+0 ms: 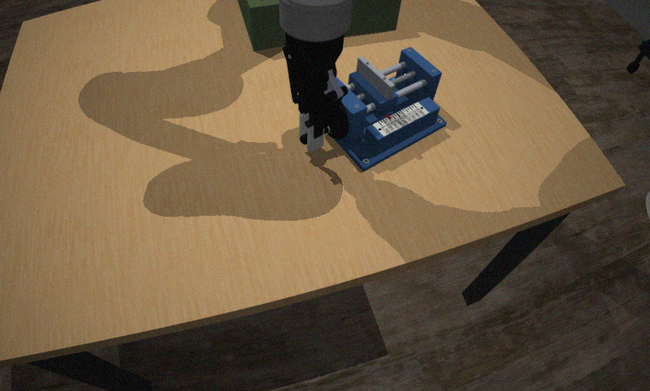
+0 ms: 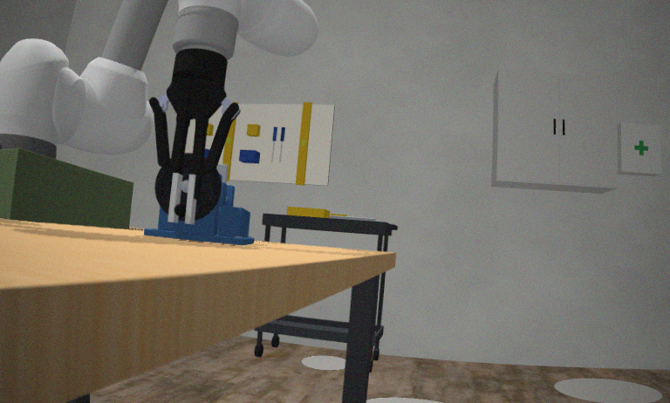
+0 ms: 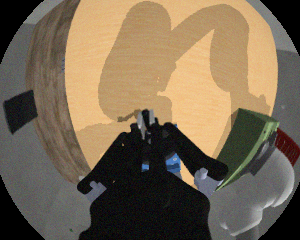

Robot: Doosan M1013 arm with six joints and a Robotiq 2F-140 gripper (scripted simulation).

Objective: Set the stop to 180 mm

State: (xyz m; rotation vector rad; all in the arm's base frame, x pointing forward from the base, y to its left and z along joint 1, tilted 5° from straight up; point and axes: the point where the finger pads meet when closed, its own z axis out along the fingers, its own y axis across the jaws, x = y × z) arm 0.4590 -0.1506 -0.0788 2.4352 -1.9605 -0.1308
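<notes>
My gripper is now 2 cm to the right of the handwheel and 1 cm above it. Round my hand: stop plate: 12 cm to the left, 3 cm above, 2 cm behind.
</notes>
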